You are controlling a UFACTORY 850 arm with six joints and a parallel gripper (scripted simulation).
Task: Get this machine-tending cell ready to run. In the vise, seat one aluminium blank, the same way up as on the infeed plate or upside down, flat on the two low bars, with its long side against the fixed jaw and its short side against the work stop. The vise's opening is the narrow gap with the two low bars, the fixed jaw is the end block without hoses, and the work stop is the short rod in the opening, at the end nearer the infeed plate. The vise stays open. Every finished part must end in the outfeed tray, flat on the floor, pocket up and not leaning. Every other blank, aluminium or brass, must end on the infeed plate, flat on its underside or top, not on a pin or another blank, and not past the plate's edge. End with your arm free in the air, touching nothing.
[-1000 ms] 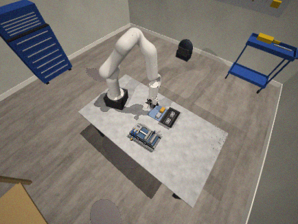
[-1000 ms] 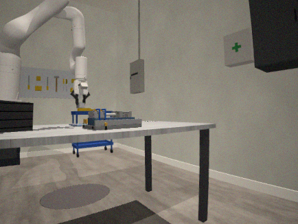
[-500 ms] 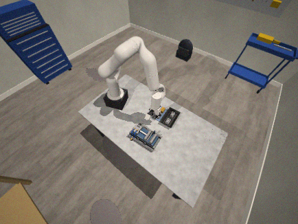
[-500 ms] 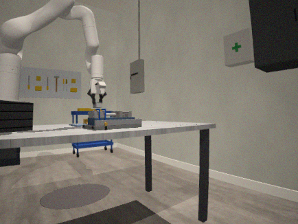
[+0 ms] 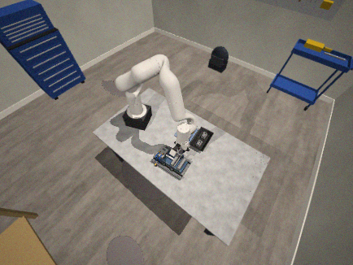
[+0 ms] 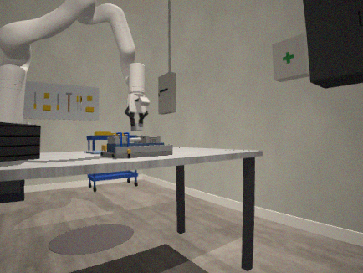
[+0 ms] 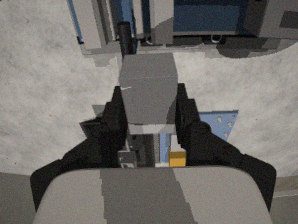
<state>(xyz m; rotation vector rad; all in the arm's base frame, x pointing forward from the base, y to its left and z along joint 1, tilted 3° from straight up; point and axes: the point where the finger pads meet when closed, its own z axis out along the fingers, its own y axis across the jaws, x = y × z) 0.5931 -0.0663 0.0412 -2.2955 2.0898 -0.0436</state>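
My gripper is now 4 cm past the blue vise body, 8 cm to the left of it and 13 cm above it. Also, from my hand: grey aluminium blank (2 cm below); brass blank (8 cm behind, 30 cm to the left, 14 cm below).
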